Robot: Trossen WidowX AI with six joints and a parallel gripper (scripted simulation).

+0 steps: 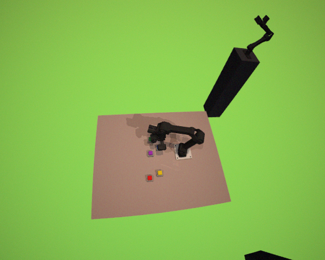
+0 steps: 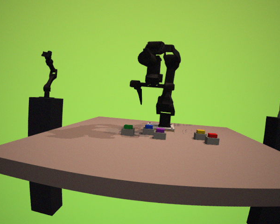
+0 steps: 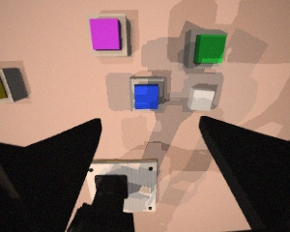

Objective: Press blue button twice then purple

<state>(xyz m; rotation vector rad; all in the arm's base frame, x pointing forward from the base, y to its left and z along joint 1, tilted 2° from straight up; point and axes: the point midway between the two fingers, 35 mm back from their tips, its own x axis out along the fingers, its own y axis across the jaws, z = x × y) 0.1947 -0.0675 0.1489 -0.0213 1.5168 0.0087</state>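
The blue button lies 9 cm below my gripper tip. From my gripper tip the other things lie so: green button (9 cm below, 8 cm to the right, 6 cm ahead); white block (11 cm below, 9 cm to the right, 1 cm behind); purple button (9 cm below, 7 cm ahead, 5 cm to the left).
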